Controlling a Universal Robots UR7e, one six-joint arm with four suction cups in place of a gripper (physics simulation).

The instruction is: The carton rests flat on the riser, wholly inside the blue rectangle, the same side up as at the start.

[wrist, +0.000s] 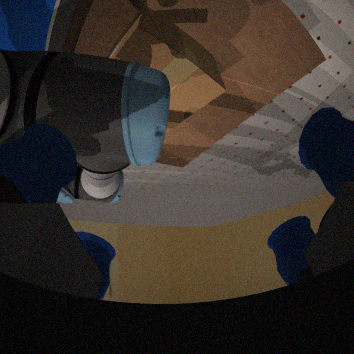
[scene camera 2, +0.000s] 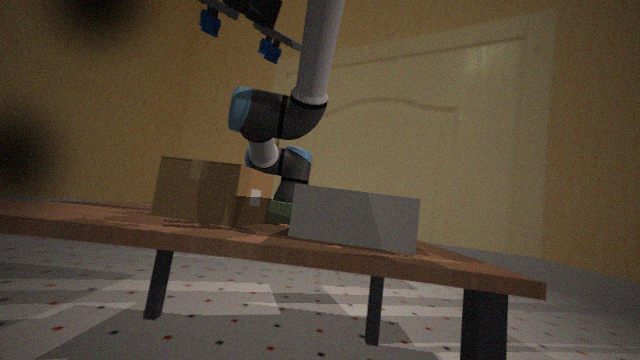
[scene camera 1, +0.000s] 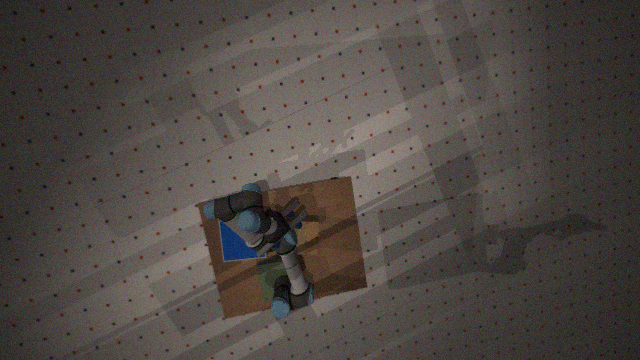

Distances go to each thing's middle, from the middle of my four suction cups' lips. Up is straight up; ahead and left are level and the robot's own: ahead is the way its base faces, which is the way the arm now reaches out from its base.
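The grey riser (scene camera 2: 386,222) is 34 cm to the left of my suction cup, 9 cm behind it and 38 cm below it. As for the brown carton (scene camera 2: 227,194), it sits 36 cm below my suction cup, 19 cm behind it and 4 cm to the right of it.
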